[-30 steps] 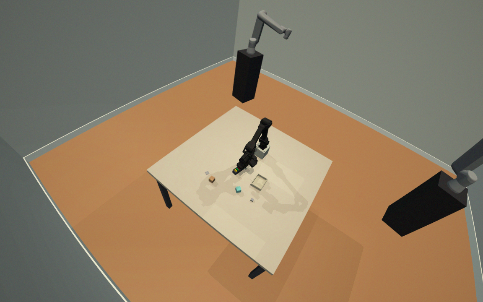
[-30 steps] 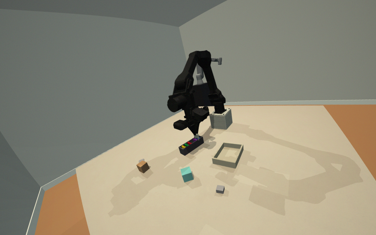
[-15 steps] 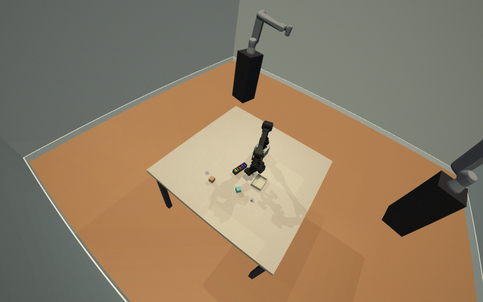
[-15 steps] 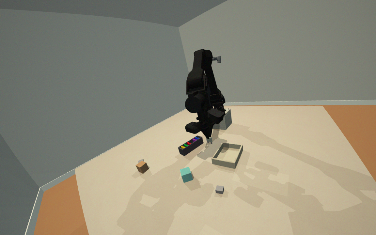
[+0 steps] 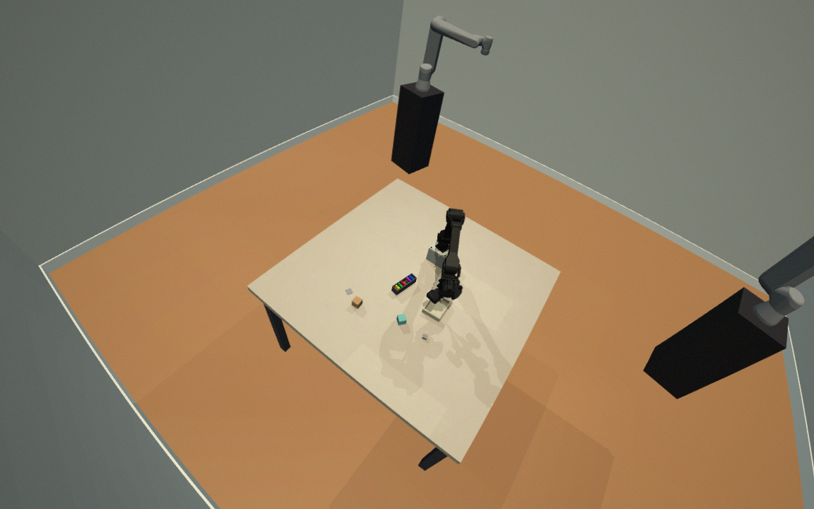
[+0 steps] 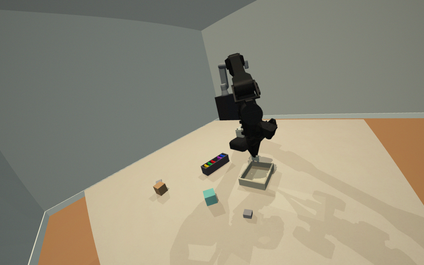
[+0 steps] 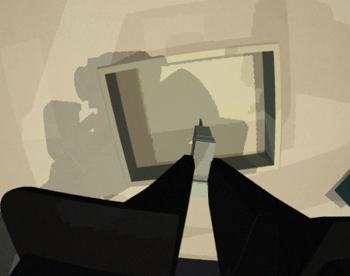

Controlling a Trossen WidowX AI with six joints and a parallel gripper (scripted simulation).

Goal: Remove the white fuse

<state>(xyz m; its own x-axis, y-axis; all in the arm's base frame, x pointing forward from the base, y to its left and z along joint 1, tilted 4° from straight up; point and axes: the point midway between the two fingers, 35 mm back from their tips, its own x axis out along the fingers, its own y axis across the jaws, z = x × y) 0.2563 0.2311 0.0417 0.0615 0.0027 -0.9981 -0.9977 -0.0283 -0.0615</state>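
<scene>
Now: the shallow tray 9 cm below my gripper tip. The rest, counted from my gripper tip: small grey cube (17 cm ahead, 8 cm to the left, 9 cm below); teal cube (20 cm ahead, 5 cm to the right, 8 cm below); white fuse (1 cm below).
</scene>
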